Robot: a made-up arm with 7 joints.
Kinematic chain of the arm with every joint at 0, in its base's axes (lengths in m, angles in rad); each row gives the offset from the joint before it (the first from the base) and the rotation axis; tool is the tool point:
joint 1: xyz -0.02 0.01 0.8 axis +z
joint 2: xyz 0 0 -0.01 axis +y
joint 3: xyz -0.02 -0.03 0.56 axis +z
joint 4: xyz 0.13 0.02 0 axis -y
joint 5: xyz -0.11 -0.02 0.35 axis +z
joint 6: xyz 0 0.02 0.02 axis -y
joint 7: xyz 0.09 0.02 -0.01 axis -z
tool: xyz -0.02 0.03 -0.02
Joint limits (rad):
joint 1: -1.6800..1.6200
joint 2: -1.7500..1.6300
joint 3: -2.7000..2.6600
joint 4: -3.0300..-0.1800
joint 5: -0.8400..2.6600
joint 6: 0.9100..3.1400
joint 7: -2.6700..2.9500
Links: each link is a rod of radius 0.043 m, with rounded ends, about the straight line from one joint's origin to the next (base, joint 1, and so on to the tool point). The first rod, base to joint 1, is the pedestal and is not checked.
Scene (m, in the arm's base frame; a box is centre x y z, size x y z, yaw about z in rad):
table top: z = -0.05
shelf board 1: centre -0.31 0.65 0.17 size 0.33 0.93 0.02 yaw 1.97
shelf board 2: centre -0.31 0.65 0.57 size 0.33 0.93 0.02 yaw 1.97
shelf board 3: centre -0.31 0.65 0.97 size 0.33 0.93 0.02 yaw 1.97
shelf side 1: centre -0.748 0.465 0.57 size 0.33 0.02 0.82 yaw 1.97
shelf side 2: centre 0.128 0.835 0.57 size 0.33 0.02 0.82 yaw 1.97
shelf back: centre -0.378 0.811 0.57 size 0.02 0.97 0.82 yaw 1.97
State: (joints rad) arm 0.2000 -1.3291 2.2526 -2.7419 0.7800 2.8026 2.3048
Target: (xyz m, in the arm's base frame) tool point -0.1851 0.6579 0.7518
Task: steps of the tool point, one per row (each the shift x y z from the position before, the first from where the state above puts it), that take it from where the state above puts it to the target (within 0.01 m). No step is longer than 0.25 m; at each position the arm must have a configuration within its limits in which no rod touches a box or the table.
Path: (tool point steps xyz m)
1: 0.1629 0.0710 0.1020
2: 0.1592 -0.0185 0.0872
3: -0.0278 0.1000 -0.0080
4: -0.0393 0.0925 0.0000
5: -0.0489 0.0825 0.0080

